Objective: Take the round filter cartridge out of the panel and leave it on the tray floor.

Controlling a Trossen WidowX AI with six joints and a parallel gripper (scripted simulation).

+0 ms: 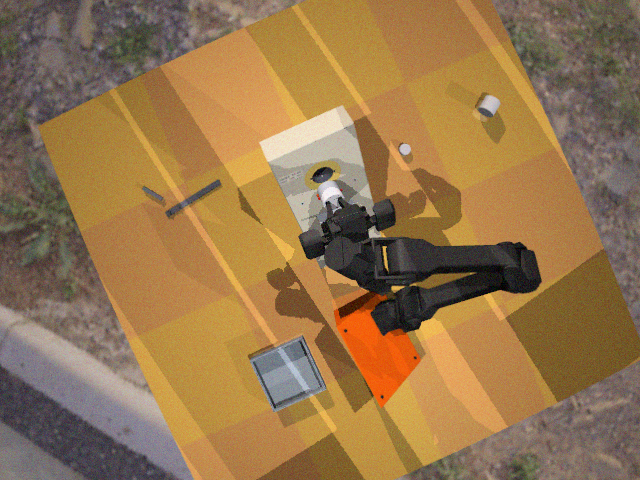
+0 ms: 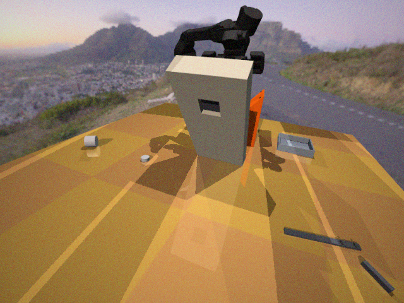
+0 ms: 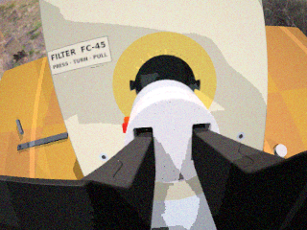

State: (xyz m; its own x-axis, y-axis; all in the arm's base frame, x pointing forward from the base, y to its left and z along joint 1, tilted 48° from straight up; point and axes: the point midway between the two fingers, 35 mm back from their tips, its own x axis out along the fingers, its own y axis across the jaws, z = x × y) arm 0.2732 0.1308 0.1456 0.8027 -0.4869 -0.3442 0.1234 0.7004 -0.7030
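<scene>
Now: gripper tip 1 cm short of the round filter cartridge and 1 cm above it. Also, from my gripper tip: small grey stub: 29 cm below, 25 cm to the right, 4 cm ahead; then light grey tray: 33 cm behind, 31 cm to the left, 29 cm below; then beige service panel: 11 cm below, 2 cm ahead, 1 cm to the right.
</scene>
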